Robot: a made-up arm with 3 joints. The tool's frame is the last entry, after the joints. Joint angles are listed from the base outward.
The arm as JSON. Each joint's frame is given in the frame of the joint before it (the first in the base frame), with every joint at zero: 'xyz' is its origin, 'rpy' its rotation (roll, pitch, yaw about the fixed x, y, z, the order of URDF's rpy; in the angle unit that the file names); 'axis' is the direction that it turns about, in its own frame. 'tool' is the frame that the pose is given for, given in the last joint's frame.
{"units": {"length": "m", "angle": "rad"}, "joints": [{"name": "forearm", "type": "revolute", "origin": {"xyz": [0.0, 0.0, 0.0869], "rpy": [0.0, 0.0, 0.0]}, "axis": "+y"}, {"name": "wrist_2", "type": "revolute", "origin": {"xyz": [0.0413, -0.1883, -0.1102], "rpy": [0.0, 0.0, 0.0]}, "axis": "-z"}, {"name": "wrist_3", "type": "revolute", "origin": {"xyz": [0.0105, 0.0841, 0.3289], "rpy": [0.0, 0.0, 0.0]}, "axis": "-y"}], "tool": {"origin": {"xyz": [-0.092, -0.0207, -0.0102], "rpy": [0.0, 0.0, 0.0]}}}
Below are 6 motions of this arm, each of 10 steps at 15 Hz.
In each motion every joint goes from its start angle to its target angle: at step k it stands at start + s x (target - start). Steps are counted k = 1, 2, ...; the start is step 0. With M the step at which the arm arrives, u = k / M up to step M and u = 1 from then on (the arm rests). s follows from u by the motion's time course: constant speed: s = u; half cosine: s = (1 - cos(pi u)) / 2; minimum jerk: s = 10 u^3 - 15 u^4 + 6 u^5.
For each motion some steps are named. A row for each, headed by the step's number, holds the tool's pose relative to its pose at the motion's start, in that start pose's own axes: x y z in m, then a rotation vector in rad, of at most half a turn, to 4 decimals.
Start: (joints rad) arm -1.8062 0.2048 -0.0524
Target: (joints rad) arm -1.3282 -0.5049 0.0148
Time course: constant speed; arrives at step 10
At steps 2, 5, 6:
2: 0.0118 -0.0081 0.0019 -0.0192 0.0814 0.1411
5: 0.0332 -0.0219 0.0043 -0.0191 0.2069 0.3525
6: 0.0413 -0.0269 0.0047 -0.0113 0.2492 0.4224

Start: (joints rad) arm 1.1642 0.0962 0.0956
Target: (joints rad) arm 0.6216 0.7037 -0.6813
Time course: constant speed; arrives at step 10
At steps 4, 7, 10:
4: -0.0303 0.0131 0.0231 0.0613 0.0968 -0.2384
7: -0.0527 0.0171 0.0394 0.1874 0.1707 -0.3914
10: -0.0768 0.0134 0.0539 0.3731 0.2440 -0.5009

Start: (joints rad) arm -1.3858 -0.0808 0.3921
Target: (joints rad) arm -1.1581 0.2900 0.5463
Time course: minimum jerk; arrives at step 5
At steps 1, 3, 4, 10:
1: 0.0036 0.0013 -0.0018 -0.0074 0.0042 -0.0202
3: 0.0419 0.0123 -0.0264 -0.1150 0.0510 -0.2247
4: 0.0568 0.0150 -0.0391 -0.1737 0.0709 -0.3015
10: 0.0600 0.0155 -0.0421 -0.1879 0.0753 -0.3179

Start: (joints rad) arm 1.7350 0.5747 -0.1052
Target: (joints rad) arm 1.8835 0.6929 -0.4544
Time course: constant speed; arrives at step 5
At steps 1, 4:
1: 0.0066 0.0055 0.0068 -0.0130 0.0946 -0.0257
4: 0.0315 0.0228 0.0250 -0.0445 0.3756 -0.1090

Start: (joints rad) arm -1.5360 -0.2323 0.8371
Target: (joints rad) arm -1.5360 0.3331 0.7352
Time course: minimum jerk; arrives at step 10
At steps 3, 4, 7, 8, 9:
3: 0.0039 0.0039 -0.0029 -0.0680 0.0166 -0.0623
4: 0.0078 0.0072 -0.0060 -0.1313 0.0323 -0.1223
7: 0.0225 0.0157 -0.0176 -0.3377 0.0837 -0.3317
8: 0.0257 0.0169 -0.0202 -0.3782 0.0937 -0.3754
9: 0.0272 0.0173 -0.0215 -0.3970 0.0984 -0.3961

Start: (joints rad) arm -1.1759 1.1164 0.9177
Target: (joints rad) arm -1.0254 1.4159 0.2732
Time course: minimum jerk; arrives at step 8
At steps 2, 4, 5, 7, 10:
2: 0.0003 0.0033 0.0030 -0.0329 0.0733 -0.0087
4: 0.0054 0.0187 0.0134 -0.1544 0.3494 -0.0611
5: 0.0110 0.0292 0.0178 -0.2190 0.5019 -0.1042
7: 0.0196 0.0424 0.0208 -0.2886 0.6733 -0.1657
10: 0.0202 0.0433 0.0209 -0.2927 0.6838 -0.1700

